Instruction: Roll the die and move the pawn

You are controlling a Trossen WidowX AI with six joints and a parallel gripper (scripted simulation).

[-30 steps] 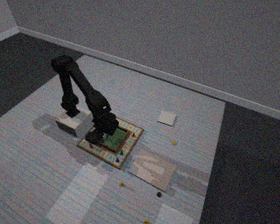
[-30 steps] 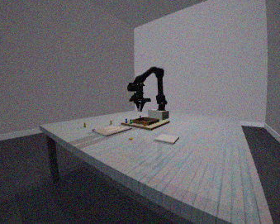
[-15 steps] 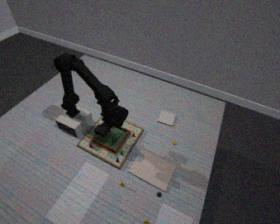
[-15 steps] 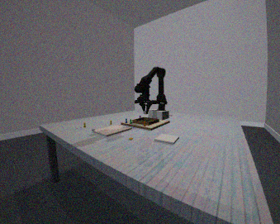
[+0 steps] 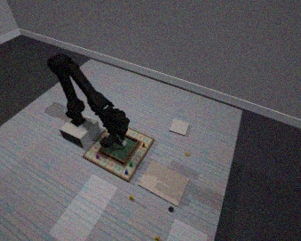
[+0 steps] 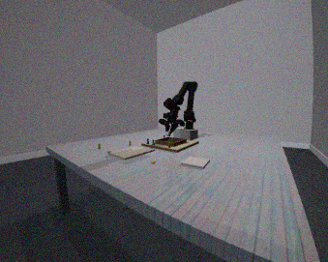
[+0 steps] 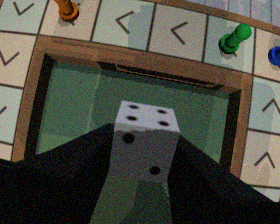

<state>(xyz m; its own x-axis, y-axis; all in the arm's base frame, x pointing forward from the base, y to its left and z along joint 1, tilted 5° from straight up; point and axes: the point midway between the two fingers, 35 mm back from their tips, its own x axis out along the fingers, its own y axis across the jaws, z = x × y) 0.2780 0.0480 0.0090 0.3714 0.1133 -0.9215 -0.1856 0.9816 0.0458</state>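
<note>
The orange pawn is 9 cm to the left of my gripper tip, 7 cm ahead of it and 5 cm below it. From my gripper tip the other things lie so: green tray 7 cm below, 3 cm behind; then white die right at my gripper tip; then green pawn 9 cm ahead, 5 cm below, 4 cm to the right.
</note>
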